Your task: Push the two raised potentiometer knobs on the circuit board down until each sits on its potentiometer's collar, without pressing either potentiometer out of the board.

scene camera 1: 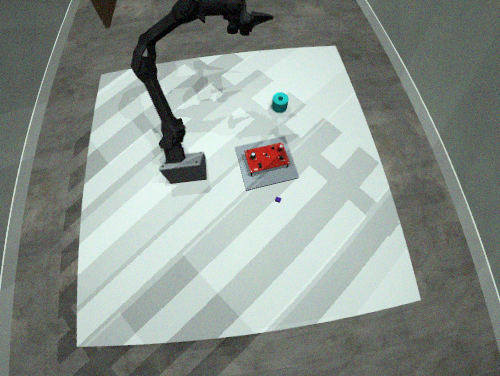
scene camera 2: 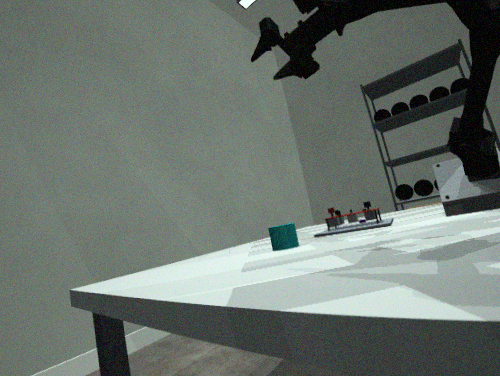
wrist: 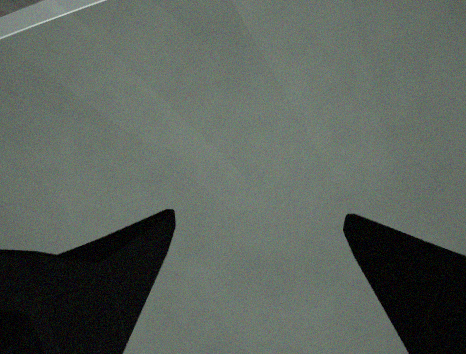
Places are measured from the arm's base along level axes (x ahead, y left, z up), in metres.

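Pixels of known places: gripper, between the fingertips: (scene camera 1: pixel 271 5) (scene camera 2: pixel 263 70) (wrist: pixel 259 219); arm's base, origin of its link: (scene camera 1: pixel 175 160) (scene camera 2: pixel 483 170).
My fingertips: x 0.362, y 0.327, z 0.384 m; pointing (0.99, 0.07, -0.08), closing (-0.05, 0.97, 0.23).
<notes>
For each thing: its top centre in the pictures, then the offset to it from my fingertips. Level surfaces: height alone.
- red circuit board, height of its surface: dz -0.428 m
- teal cylinder, centre of its top: (scene camera 2: pixel 281 225) (scene camera 1: pixel 280 98) dy -0.019, dx +0.064, dz -0.418 m
- small purple cube, centre of its top: (scene camera 1: pixel 278 199) dy -0.466, dx +0.028, dz -0.463 m
The red circuit board (scene camera 1: pixel 266 162) (scene camera 2: pixel 353 215) stands on thin legs over a grey base plate (scene camera 1: pixel 250 183) (scene camera 2: pixel 345 231) near the middle of the table. One knob (scene camera 1: pixel 253 155) (scene camera 2: pixel 367 204) stands up near the board's corner on the side of the arm base. The other knob (scene camera 1: pixel 281 146) (scene camera 2: pixel 330 210) stands up near the far right corner in scene camera 1. The exact gaps above the collars are too small to tell. My gripper (scene camera 2: pixel 264 69) (wrist: pixel 259 219) is open and empty, high above the table and away from the board. The wrist view does not show the board.
A teal cylinder (scene camera 1: pixel 280 102) (scene camera 2: pixel 283 237) with a hole in its top stands beyond the board. A small purple cube (scene camera 1: pixel 278 199) lies near the base plate. The arm's base block (scene camera 1: pixel 185 171) stands left of the board. A shelf rack (scene camera 2: pixel 412 85) stands behind the table.
</notes>
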